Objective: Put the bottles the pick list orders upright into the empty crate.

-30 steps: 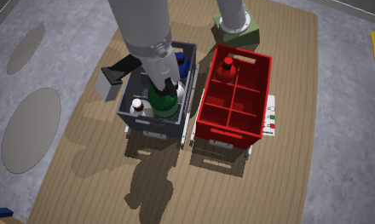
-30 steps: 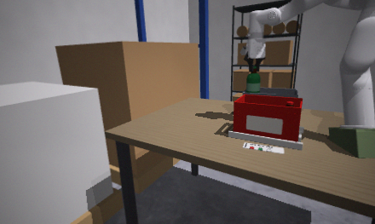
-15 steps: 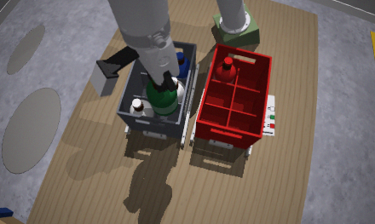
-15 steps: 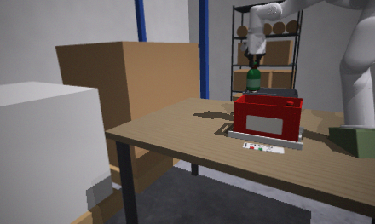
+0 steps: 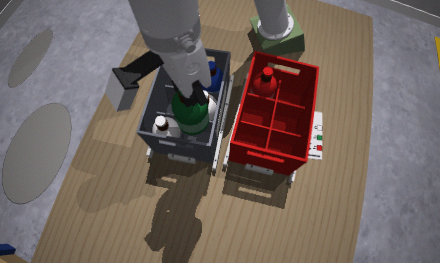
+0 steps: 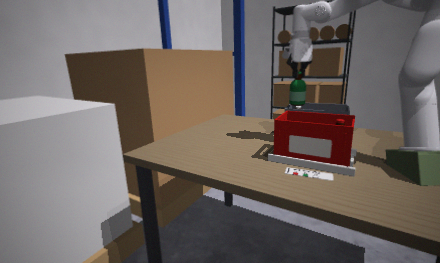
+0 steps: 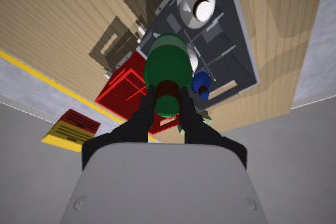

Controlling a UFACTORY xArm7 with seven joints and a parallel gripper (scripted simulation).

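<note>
My gripper is now 70 mm above the green bottle. Round my hand: red crate (70 mm behind, 200 mm to the left, 250 mm below); then blue-label bottle (180 mm behind, 20 mm to the left, 250 mm below); then grey crate (90 mm behind, 40 mm to the right, 250 mm below).
</note>
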